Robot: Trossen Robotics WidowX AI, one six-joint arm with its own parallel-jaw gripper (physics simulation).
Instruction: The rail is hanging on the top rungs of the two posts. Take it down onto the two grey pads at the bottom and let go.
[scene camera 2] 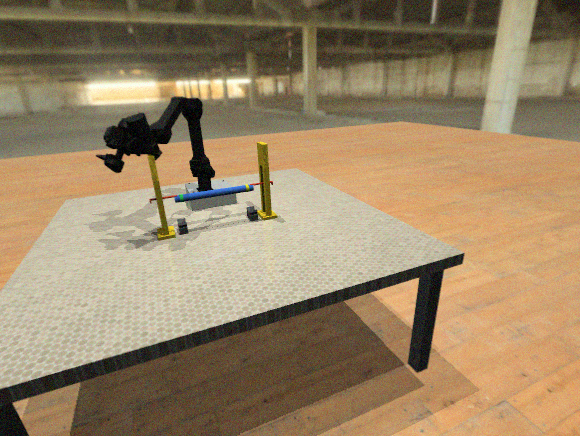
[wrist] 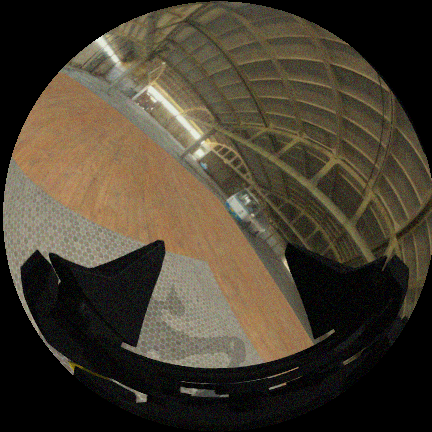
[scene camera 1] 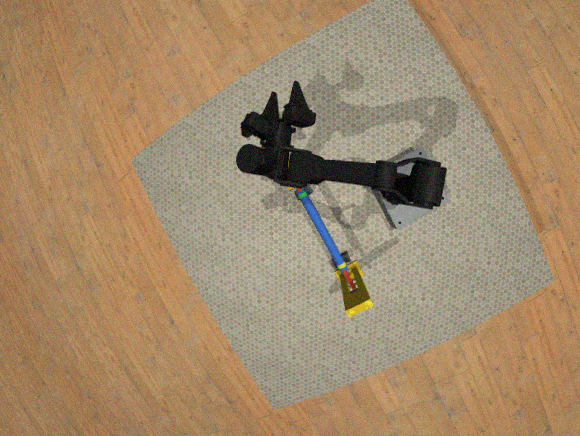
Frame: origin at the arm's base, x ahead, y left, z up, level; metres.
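Seen in the pictures: gripper, fingertip midpoint: (scene camera 2: pixel 101 144) (wrist: pixel 227 249) (scene camera 1: pixel 284 87); arm's base, link origin: (scene camera 2: pixel 205 189).
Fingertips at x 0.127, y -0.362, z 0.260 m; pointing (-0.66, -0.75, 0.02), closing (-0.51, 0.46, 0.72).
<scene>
Pixels of each thing's top centre, then the offset from my fingertips to it. "*": a spot on its surface instead. Level surfaces: height alone.
- rail, top centre: (scene camera 1: pixel 322 231) (scene camera 2: pixel 214 189) dz -0.189, dx +0.133, dy +0.344 m
- left post, top centre: (scene camera 2: pixel 150 154) dz -0.034, dx +0.117, dy +0.145 m
- right post, surface spot: (scene camera 1: pixel 359 308) * dz -0.034, dx +0.149, dy +0.543 m
- left pad, top centre: (scene camera 2: pixel 181 220) dz -0.290, dx +0.122, dy +0.206 m
- right pad, top centre: (scene camera 1: pixel 341 261) (scene camera 2: pixel 251 208) dz -0.290, dx +0.144, dy +0.482 m
- tiled table, surface height: dz -0.334 m
The rail (scene camera 1: pixel 322 230) (scene camera 2: pixel 215 194), a blue bar with green and yellow bands and thin red ends, hangs level between two yellow posts. Its red ends cross the left post (scene camera 2: pixel 161 212) and the right post (scene camera 2: pixel 263 160) (scene camera 1: pixel 359 308) well above their feet; the exact rungs are too small to tell. Two small dark grey pads, the left pad (scene camera 2: pixel 182 226) and the right pad (scene camera 2: pixel 252 213) (scene camera 1: pixel 345 257), stand on the table beside the posts' feet. My gripper (scene camera 1: pixel 285 88) (wrist: pixel 227 249) is open and empty, high beyond the left post, pointing away from the rail. The arm hides the left post's top in scene camera 1.
The arm's pale grey base (scene camera 1: pixel 410 217) (scene camera 2: pixel 212 201) stands on the tiled table (scene camera 1: pixel 240 325) (scene camera 2: pixel 300 265) (wrist: pixel 45 220), behind the rail in scene camera 2. The arm's forearm and wrist hang above the left post and the rail's green-banded end. The table edge borders a wooden floor (scene camera 1: pixel 75 300).
</scene>
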